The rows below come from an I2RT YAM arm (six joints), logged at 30 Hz.
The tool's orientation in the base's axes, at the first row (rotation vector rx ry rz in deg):
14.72, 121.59, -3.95
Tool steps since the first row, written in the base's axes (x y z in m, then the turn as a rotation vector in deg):
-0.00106, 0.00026, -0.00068, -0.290, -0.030, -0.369
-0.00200, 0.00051, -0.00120, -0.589, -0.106, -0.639
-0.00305, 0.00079, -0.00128, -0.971, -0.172, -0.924
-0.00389, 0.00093, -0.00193, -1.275, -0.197, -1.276
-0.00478, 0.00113, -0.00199, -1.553, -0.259, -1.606
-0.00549, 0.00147, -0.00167, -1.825, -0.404, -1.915
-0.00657, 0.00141, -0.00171, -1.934, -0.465, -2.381
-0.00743, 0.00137, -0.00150, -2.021, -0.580, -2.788
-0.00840, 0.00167, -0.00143, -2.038, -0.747, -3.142
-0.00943, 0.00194, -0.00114, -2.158, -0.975, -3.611
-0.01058, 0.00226, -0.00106, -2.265, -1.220, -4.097
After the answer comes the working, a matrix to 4 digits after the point.
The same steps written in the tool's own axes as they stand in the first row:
0.00116, 0.00000, -0.00055, 0.456, -0.110, -0.038
0.00212, 0.00001, -0.00109, 0.826, -0.261, -0.131
0.00277, 0.00006, -0.00197, 1.252, -0.420, -0.285
0.00378, -0.00001, -0.00234, 1.702, -0.527, -0.345
0.00432, -0.00001, -0.00307, 2.113, -0.663, -0.389
0.00447, 0.00019, -0.00388, 2.491, -0.878, -0.428
0.00505, -0.00010, -0.00475, 2.931, -0.985, -0.259
0.00531, -0.00030, -0.00557, 3.300, -1.137, -0.096
0.00580, -0.00021, -0.00646, 3.581, -1.322, 0.105
0.00613, -0.00015, -0.00751, 4.003, -1.594, 0.291
0.00670, -0.00008, -0.00856, 4.429, -1.881, 0.500

The tool's axes in the first row as the columns of a matrix, in the base's axes (rounded; the answer above uses it unrounded):
-0.5157, 0.2105, 0.8305
0.1561, 0.9762, -0.1505
-0.8424, 0.0521, -0.5363

